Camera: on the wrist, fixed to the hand. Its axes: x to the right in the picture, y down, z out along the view.
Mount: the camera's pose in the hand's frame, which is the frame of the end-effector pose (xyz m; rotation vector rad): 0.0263 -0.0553 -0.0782 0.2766 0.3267 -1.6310
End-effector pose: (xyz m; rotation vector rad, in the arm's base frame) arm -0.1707 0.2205 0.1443 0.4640 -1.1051 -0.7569
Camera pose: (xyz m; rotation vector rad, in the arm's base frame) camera -0.1097 0.1617 0.0924 1.7283 -0.3087 -1.8212
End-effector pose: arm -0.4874 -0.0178 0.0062 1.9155 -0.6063 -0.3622
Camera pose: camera -0.4124 0.0448 -0.0118 2.2665 1.3201 -0.9379
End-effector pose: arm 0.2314 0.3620 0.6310 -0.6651 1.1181 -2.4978
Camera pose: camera 0.1619 0.4329 0.6348 0.6893 -0.0201 1.8462
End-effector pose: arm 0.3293 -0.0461 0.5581 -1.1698 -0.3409 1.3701
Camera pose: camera 0.4286 -0.0457 0.5561 -0.4969 -0.6239 -0.2061
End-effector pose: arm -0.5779 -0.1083 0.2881 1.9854 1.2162 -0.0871
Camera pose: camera -0.6322 -0.0257 0.2980 0.6840 2.8162 -0.7615
